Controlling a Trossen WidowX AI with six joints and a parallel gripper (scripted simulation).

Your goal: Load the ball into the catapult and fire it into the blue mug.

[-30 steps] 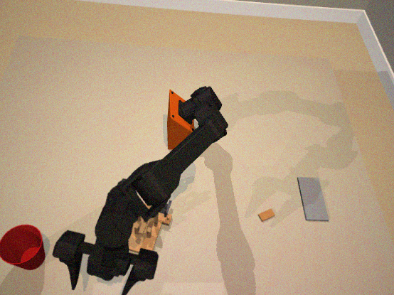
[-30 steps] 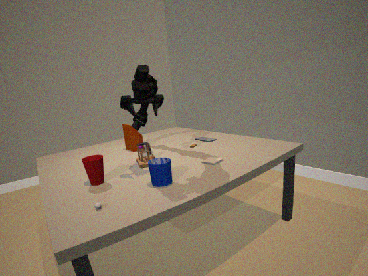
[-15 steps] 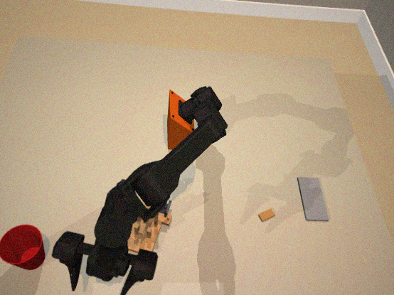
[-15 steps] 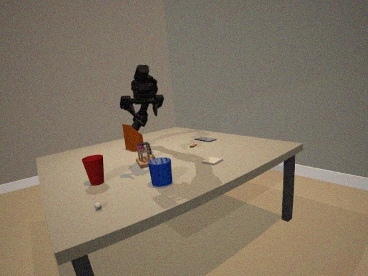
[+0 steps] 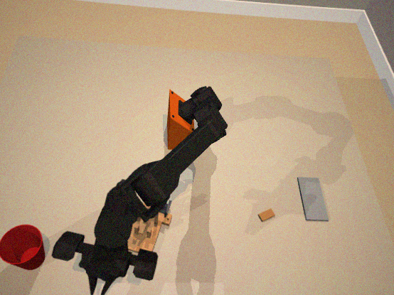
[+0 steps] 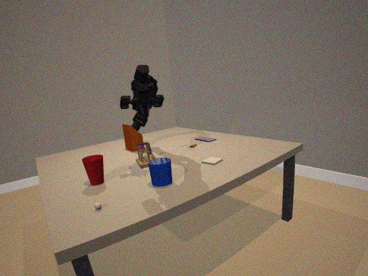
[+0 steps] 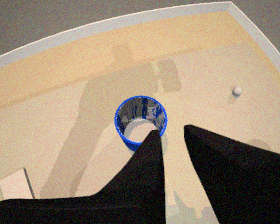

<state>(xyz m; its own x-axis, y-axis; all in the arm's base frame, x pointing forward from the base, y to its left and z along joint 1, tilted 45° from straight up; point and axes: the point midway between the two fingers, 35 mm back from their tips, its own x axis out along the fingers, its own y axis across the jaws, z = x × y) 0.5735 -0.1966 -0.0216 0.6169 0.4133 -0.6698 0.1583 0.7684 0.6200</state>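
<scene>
The purple ball is 34 cm behind my gripper tip, 21 cm below it and 9 cm to the left of it. Also, from my gripper tip: blue mug: 24 cm below, 8 cm ahead, 1 cm to the right; red cup: 24 cm below, 22 cm to the right, 14 cm behind; wooden catapult: 27 cm behind, 22 cm below, 10 cm to the left.
</scene>
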